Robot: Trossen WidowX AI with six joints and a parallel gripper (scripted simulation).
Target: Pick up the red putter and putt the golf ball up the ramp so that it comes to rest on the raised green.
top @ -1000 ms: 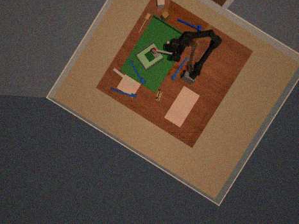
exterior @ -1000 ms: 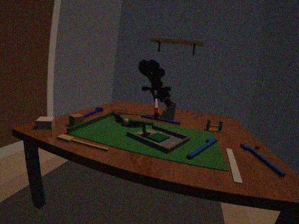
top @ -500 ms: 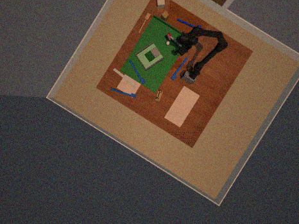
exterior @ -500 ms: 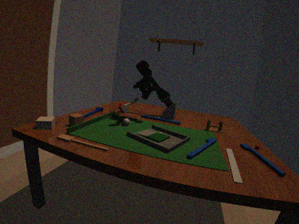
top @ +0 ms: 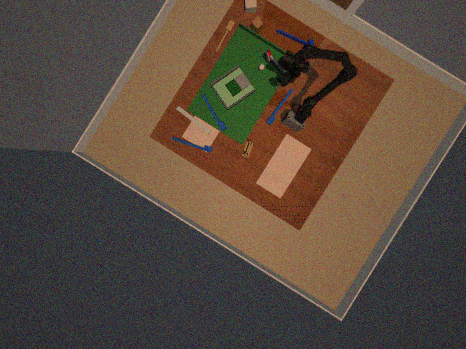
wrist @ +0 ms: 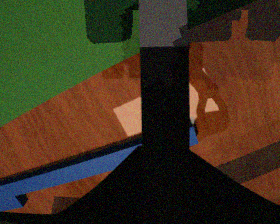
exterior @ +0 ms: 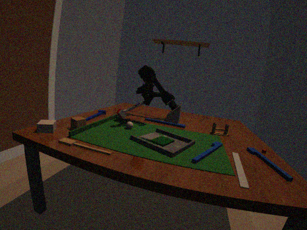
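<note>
Right now the red putter is 110 mm ahead of my gripper tip, 30 mm to the right of it and 10 mm below it. The rest, counted from my gripper tip: white golf ball (220 mm ahead, 100 mm below); wooden rack (510 mm to the left, 90 mm below, 90 mm behind).
</note>
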